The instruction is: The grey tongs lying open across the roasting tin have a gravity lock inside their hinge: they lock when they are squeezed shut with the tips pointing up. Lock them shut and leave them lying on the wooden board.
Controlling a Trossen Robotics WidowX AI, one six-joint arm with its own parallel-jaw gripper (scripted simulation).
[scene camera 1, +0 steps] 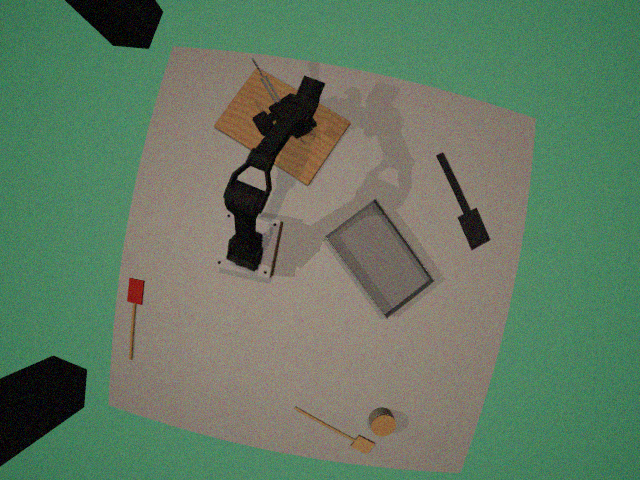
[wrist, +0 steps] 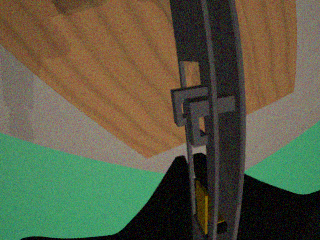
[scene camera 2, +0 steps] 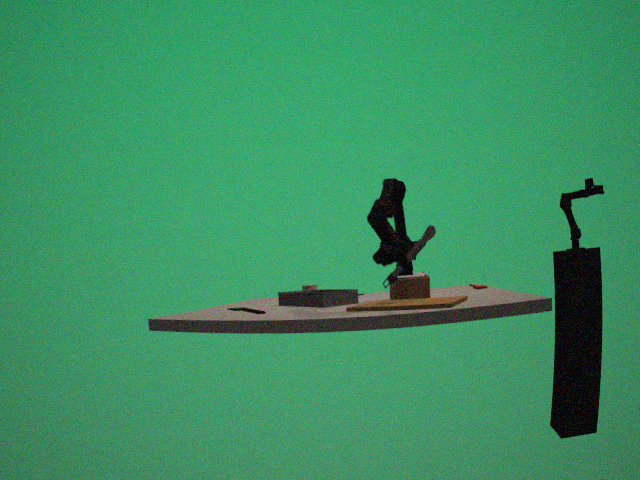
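Roasting tin (scene camera 1: 386,215) (scene camera 2: 312,298): same spot.
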